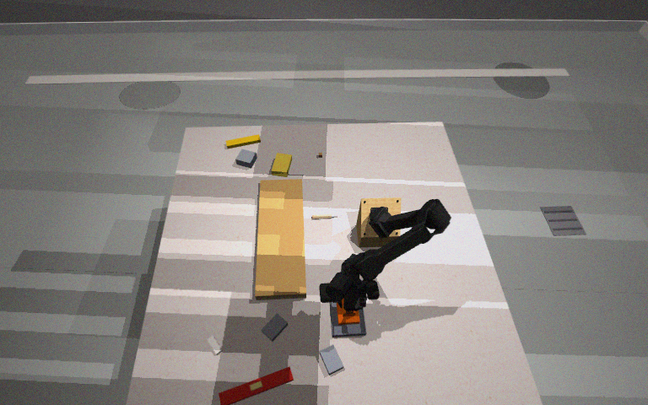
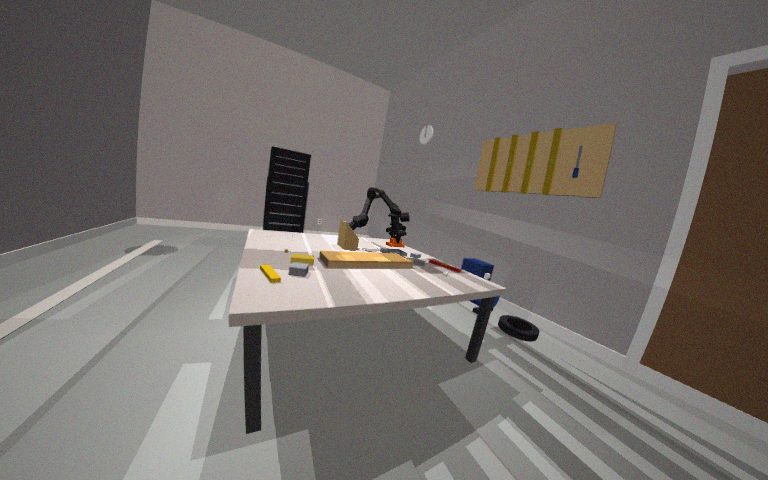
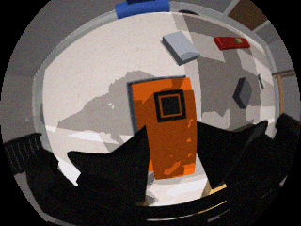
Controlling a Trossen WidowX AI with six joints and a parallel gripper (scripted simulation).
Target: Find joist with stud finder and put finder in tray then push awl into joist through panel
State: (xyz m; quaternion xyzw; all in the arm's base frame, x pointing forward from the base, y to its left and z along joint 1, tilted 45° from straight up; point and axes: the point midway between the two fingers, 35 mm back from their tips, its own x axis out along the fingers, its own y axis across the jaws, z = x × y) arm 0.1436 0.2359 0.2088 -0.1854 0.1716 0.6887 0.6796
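Now: the grey tray 7 cm below my gripper tip and 1 cm to the right of it. Round my gripper tip: green square: 3 cm above, 2 cm to the left; red level: 30 cm ahead, 22 cm to the left, 7 cm below; stud finder: 2 cm above, 1 cm to the left.
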